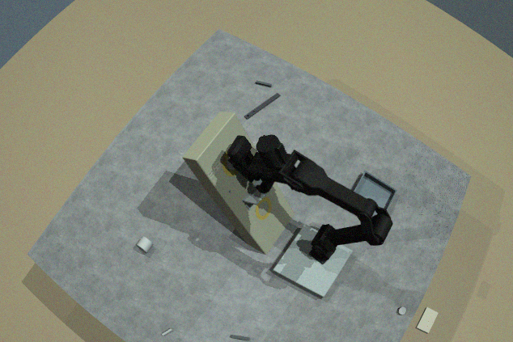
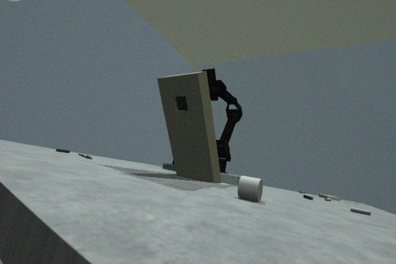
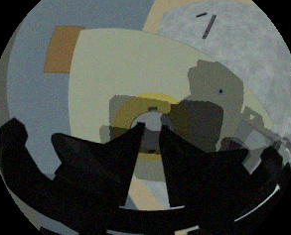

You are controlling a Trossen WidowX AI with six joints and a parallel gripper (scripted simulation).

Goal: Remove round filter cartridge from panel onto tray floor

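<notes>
Now: gripper tip 10 mm short of the round filter cartridge and 10 mm above it. The rest, counted from my gripper tip: grey tray: 370 mm behind, 350 mm to the right, 270 mm below.
</notes>
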